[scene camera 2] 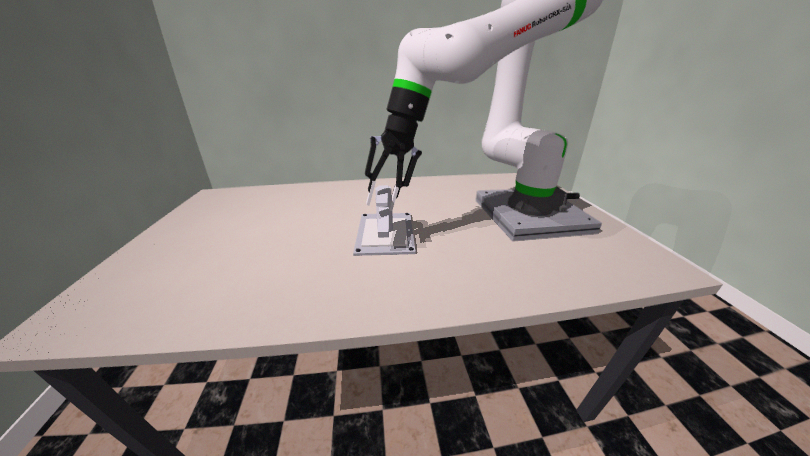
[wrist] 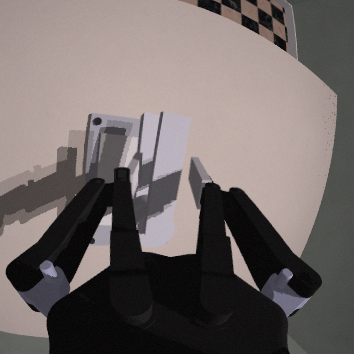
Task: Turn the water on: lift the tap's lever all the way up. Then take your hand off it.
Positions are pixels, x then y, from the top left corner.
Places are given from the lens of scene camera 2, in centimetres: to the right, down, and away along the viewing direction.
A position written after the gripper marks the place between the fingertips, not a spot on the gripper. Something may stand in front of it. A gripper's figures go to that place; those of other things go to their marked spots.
gripper (scene camera 2: 379,206): -7, -6, 71
square base plate (scene camera 2: 410,249): 2, 6, 73
